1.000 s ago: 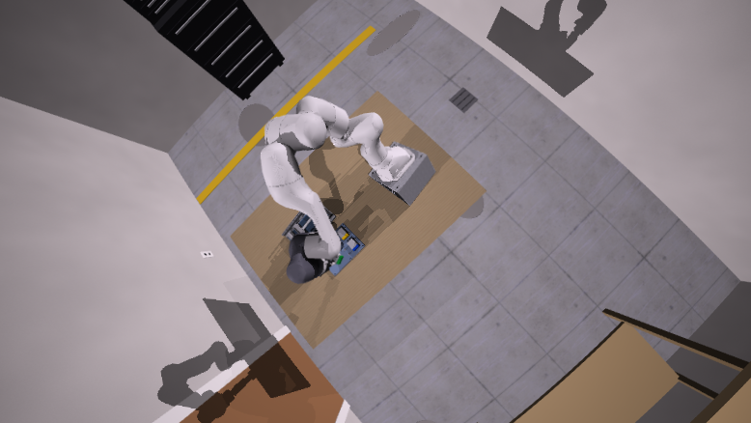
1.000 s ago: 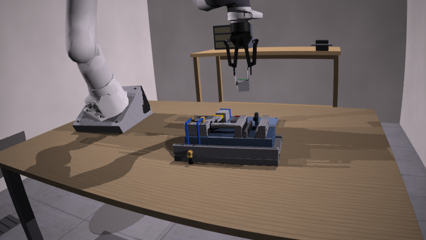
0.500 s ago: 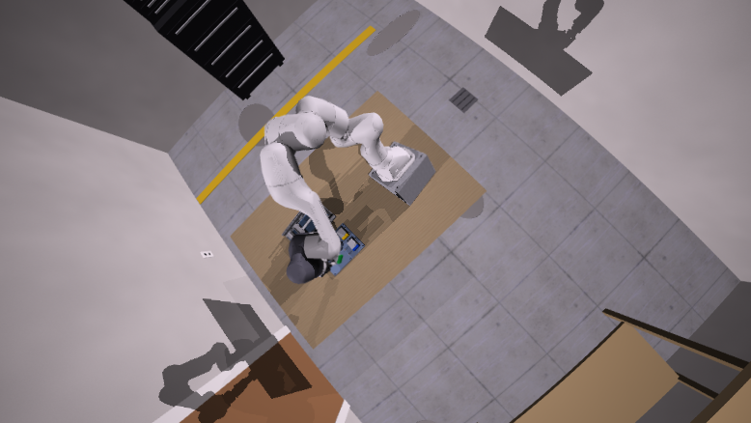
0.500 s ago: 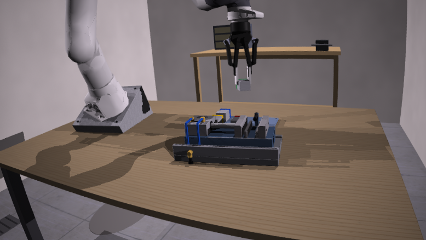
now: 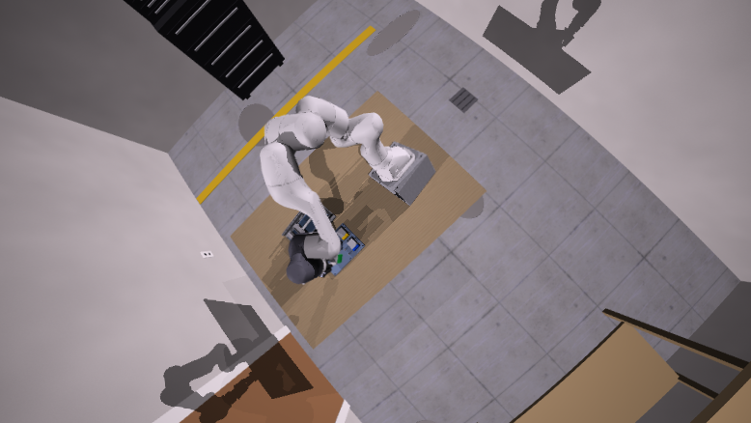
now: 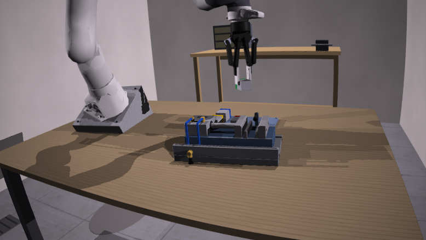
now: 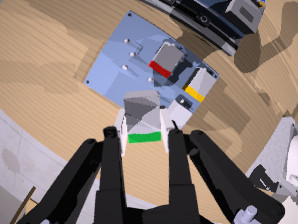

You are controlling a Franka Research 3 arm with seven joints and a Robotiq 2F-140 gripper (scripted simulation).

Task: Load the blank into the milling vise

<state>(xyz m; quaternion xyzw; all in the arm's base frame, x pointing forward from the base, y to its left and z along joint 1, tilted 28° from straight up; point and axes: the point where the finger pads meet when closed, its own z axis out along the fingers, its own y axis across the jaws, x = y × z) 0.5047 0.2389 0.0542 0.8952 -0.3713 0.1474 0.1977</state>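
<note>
My gripper is now 4 cm above the green-ended blank. Also, from my hand: blue-ended blank 16 cm below, 9 cm behind, 1 cm to the right; red-ended blank 16 cm below, 9 cm to the right, 1 cm ahead; blue infeed plate 18 cm below, 5 cm to the right.
</note>
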